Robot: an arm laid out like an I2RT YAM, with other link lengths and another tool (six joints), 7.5 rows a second.
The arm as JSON. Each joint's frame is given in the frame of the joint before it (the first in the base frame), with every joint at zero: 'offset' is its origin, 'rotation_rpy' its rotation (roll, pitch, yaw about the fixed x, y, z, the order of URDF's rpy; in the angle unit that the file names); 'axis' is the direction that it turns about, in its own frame. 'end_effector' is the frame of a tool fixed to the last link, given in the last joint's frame.
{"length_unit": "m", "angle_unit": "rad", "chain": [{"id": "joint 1", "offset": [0.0, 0.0, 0.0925], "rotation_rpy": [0.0, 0.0, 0.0], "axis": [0.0, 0.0, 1.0]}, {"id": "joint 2", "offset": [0.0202, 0.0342, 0.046], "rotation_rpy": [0.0, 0.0, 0.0], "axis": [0.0, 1.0, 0.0]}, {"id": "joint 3", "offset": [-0.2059, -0.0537, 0.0], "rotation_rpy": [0.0, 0.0, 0.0], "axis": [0.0, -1.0, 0.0]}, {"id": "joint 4", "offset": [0.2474, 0.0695, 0.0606], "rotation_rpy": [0.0, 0.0, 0.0], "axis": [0.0, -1.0, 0.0]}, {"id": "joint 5", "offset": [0.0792, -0.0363, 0.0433], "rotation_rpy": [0.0, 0.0, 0.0], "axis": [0.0, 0.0, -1.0]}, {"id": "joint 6", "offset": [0.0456, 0.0, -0.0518], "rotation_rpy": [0.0, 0.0, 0.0], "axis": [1.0, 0.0, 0.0]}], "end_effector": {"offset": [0.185, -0.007, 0.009], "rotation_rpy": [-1.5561, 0.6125, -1.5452]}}
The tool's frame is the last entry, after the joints.
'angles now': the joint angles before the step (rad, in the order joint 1, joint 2, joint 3, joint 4, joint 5, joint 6). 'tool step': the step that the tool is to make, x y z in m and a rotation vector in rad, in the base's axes. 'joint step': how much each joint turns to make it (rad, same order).
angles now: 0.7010, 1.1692, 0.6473, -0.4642, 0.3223, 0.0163
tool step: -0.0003, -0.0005, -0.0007, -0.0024, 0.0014, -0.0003
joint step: 0.0001, 0.0013, -0.0006, -0.0007, 0.0010, -0.0002
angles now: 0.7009, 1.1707, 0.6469, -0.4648, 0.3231, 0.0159
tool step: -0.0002, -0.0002, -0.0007, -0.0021, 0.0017, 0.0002
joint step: 0.0002, 0.0027, 0.0005, -0.0004, 0.0004, -0.0003
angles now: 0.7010, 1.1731, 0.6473, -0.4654, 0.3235, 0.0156
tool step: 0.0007, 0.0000, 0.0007, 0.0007, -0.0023, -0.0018
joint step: -0.0003, 0.0004, 0.0014, 0.0010, 0.0016, 0.0008
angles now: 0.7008, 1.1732, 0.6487, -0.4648, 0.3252, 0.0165
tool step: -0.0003, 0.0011, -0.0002, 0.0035, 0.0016, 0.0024
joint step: 0.0004, 0.0004, 0.0000, 0.0013, -0.0042, 0.0003
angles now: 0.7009, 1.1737, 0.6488, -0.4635, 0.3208, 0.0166
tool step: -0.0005, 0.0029, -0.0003, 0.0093, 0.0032, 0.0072
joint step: 0.0000, 0.0005, -0.0004, 0.0047, -0.0116, -0.0010
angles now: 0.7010, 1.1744, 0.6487, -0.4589, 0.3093, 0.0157
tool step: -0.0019, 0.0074, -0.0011, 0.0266, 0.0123, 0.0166
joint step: -0.0012, 0.0017, -0.0001, 0.0092, -0.0334, 0.0010
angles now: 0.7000, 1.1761, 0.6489, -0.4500, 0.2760, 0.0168
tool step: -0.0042, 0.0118, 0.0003, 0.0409, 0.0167, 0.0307
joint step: 0.0008, -0.0069, -0.0019, 0.0089, -0.0516, -0.0009
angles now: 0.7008, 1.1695, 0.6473, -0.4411, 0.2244, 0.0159
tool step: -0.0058, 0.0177, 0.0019, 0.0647, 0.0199, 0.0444
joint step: 0.0002, -0.0112, -0.0063, 0.0215, -0.0764, 0.0003
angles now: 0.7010, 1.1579, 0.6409, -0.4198, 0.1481, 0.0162
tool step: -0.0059, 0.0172, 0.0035, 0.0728, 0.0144, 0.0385
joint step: -0.0004, -0.0189, -0.0167, 0.0328, -0.0752, 0.0085
